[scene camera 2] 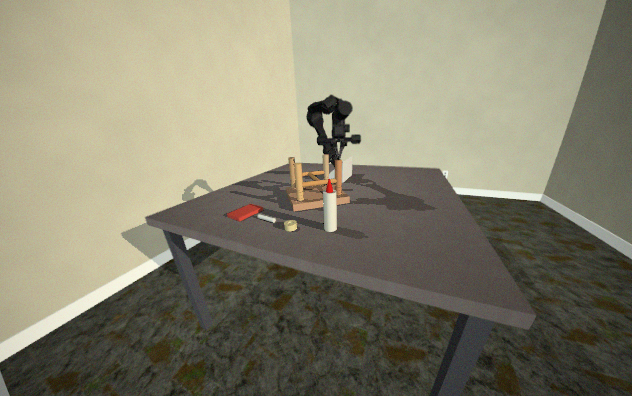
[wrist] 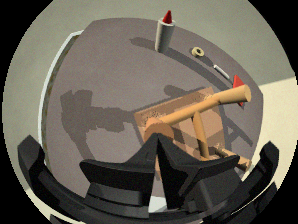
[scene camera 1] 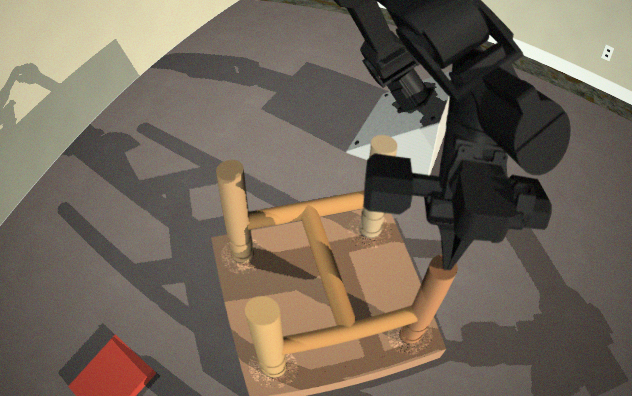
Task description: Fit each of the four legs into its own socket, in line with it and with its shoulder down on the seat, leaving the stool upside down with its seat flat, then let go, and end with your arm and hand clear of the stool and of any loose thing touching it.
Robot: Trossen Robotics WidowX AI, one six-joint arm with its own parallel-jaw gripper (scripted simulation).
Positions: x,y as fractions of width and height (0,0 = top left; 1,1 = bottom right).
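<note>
Scene camera 1 shows the gripper (scene camera 1: 0.71,0.68) together with a stool leg (scene camera 1: 0.42,0.80). In scene camera 2 the leg is visible (scene camera 2: 0.47,0.43), while the wrist view takes in both the leg (wrist: 0.81,0.42) and the gripper (wrist: 0.53,0.61).
</note>
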